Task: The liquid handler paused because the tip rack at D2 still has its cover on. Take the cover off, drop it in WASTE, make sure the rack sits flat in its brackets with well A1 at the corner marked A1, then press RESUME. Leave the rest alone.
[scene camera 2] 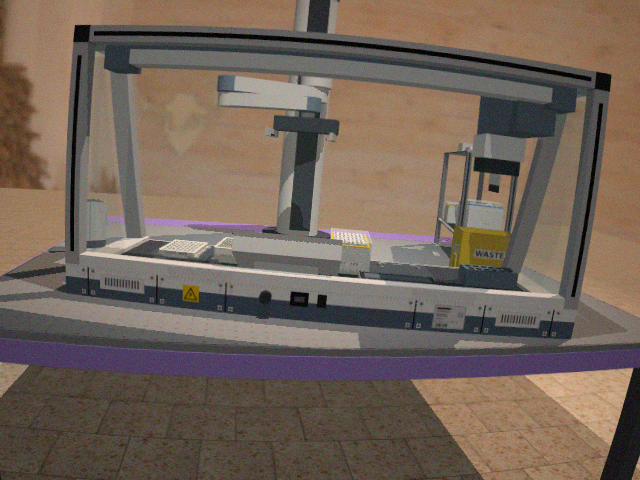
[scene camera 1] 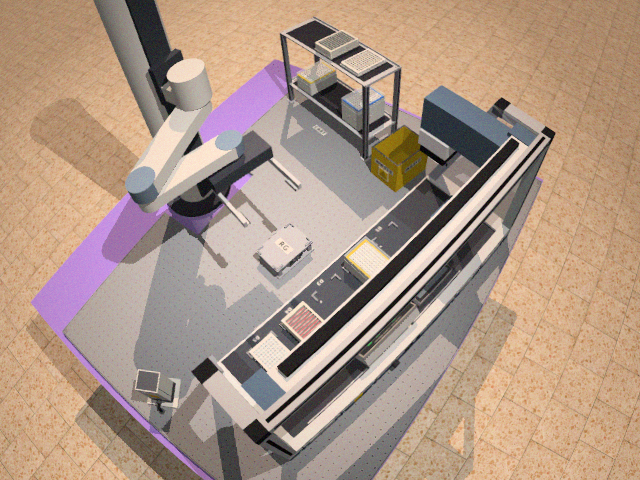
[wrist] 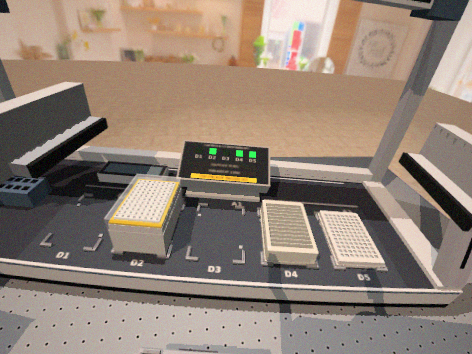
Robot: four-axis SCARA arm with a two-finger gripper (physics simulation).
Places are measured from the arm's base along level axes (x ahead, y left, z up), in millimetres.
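Pixels of known places: gripper, fingertip midpoint: (scene camera 2: 298, 133) (scene camera 1: 273, 205) (wrist: 254, 121); arm's base at its link origin: (scene camera 1: 198, 188).
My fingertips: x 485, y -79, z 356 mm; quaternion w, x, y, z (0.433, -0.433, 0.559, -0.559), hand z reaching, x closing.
Ahead of a thing's pixels: the offset from my fingertips to its top centre. "pt": to the spot under its first point.
The tip rack {221 mm ahead, 108 mm left, 215 mm down} (scene camera 1: 367, 257) (scene camera 2: 356, 260) (wrist: 145, 202) with a yellow rim stands at D2 and looks level in its brackets. A clear cover {pt 203 mm ahead, 154 mm left, 217 mm down} (wrist: 116, 202) shows as a faint outline around and above its top in the wrist view. The corner mark A1 is not legible. The yellow WASTE bin {80 mm ahead, 521 mm left, 208 mm down} (scene camera 1: 397, 167) (scene camera 2: 480, 240) stands beyond the D1 end of the deck. The console (scene camera 1: 388, 333) (scene camera 2: 286, 253) (wrist: 225, 162) shows green squares at D2, D4 and D5 above a yellow bar; RESUME is not legible. My gripper (scene camera 1: 271, 204) (scene camera 2: 300, 134) (wrist: 254, 121) is open and empty, high behind the deck, away from the rack.
A box marked RG {44 mm back, 39 mm left, 287 mm down} (scene camera 1: 284, 249) stands behind the deck. Labware stands at D4 {176 mm ahead, 136 mm right, 260 mm down} (scene camera 1: 302, 321) (wrist: 288, 232) and D5 {154 mm ahead, 258 mm right, 277 mm down} (scene camera 1: 269, 352) (wrist: 351, 239). A blue pipetting head (scene camera 1: 460, 124) (scene camera 2: 516, 116) hangs near WASTE. The gantry beam (scene camera 2: 336, 67) spans the deck. A shelf unit {pt 41 mm back, 497 mm left, 161 mm down} (scene camera 1: 366, 124) holds more racks.
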